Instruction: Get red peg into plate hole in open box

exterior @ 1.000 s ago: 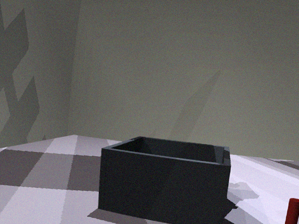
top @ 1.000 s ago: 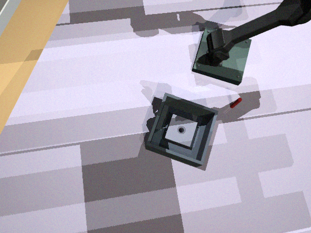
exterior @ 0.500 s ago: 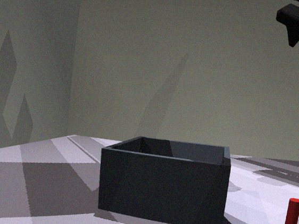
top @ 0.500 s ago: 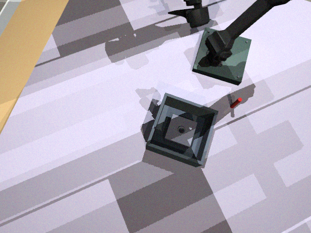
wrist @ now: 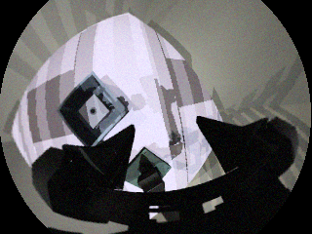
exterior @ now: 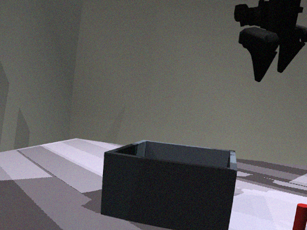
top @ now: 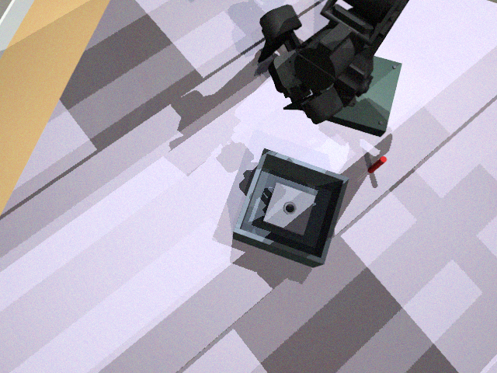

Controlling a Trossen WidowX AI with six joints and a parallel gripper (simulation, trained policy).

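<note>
The red peg lies 27 cm to the left of my gripper tip, 21 cm below it and 3 cm ahead of it. Also, from my gripper tip: dark box (23 cm below, 17 cm ahead, 8 cm to the left); grey plate (21 cm below, 17 cm ahead, 8 cm to the left).
</note>
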